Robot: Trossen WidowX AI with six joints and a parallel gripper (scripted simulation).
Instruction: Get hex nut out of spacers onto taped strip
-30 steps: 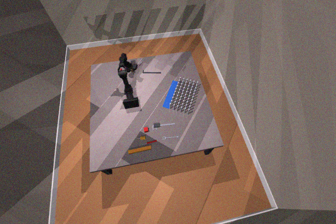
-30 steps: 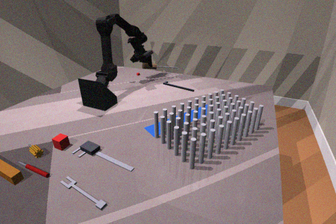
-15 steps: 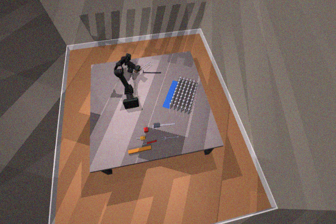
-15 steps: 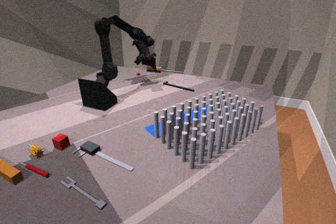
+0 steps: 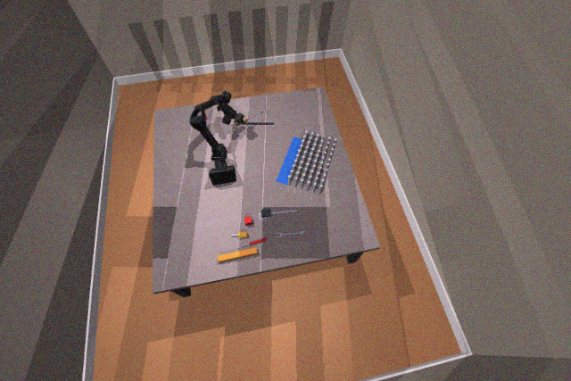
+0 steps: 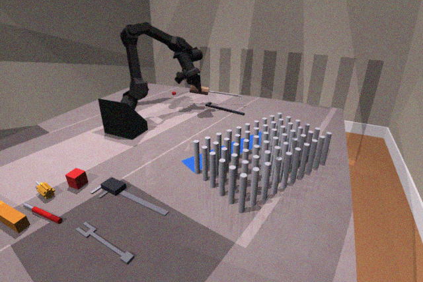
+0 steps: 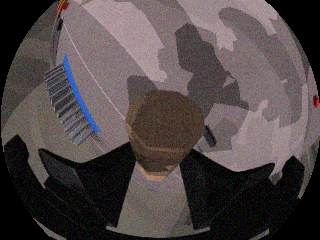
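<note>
The blue taped strip lies 30 cm ahead of my gripper tip, 29 cm to the right of it and 9 cm below it. Also, from my gripper tip: yellow piece (7 cm behind, 77 cm to the right, 7 cm below); red cube (2 cm behind, 69 cm to the right, 7 cm below); brown-handled tool (8 cm ahead, 5 cm to the left, 1 cm below).
</note>
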